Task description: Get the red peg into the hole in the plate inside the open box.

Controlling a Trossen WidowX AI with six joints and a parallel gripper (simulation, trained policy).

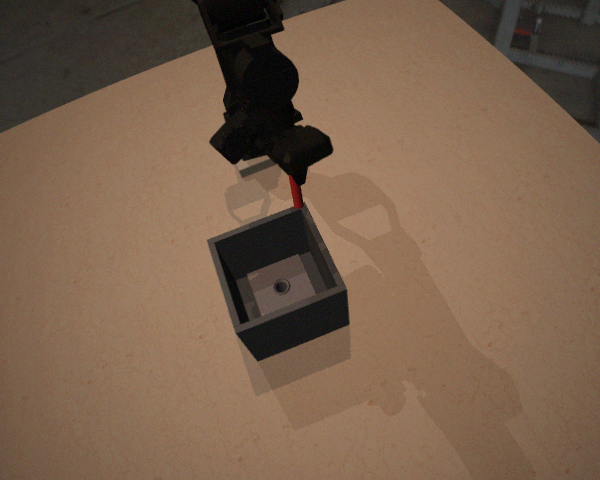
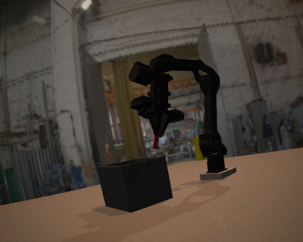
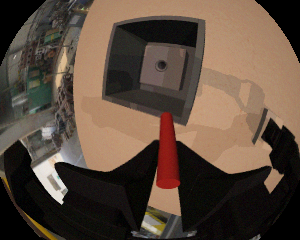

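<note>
The plate lies 80 mm ahead of my gripper tip, 70 mm to the right of it and 150 mm below it. Round my gripper tip: red peg (10 mm to the right).
</note>
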